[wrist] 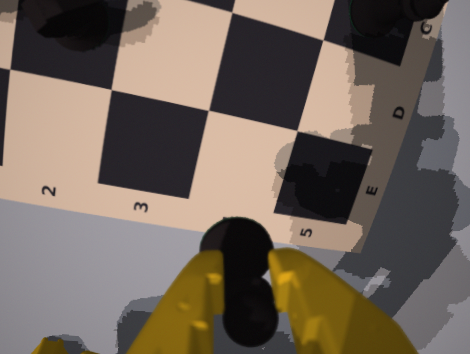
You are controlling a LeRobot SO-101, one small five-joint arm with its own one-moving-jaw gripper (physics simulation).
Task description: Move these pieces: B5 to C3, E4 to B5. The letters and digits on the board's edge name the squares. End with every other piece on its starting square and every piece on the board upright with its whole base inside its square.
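Places are measured from the arm's base along level axes (x ahead, y left, z up), in metres.
Pixels of known places: hand at its tool point: [222, 273].
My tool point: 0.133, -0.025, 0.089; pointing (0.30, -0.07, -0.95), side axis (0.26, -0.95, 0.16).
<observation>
Behind a point stands the place of what it marks, as x, y, z.
My gripper [246, 255] @[0.133, -0.025, 0.089] is shut on a black chess piece [240, 250] @[0.132, -0.031, 0.077], low in the wrist view. The two yellow jaws press on its two sides. Its wide base points up the picture and its small round head [251, 320] @[0.130, -0.029, 0.099] lies between the jaws, nearer the camera. It is held above the board's digit edge, between the digits 3 and 5. The board [95, 201] @[0.107, 0.012, 0.006] fills the upper part of the view. The light square E4 [240, 155] @[0.137, -0.043, 0.006] bears no piece. C3 and B5 cannot be made out in this view.
A black piece [75, 22] @[0.174, 0.022, 0.028] shows at the top left, on the dark square D2, partly cut off. Another black piece [372, 17] @[0.203, -0.079, 0.014] shows at the top right, by the letter C, partly cut off. Shadows of the arm fall on E5 and the right edge.
</observation>
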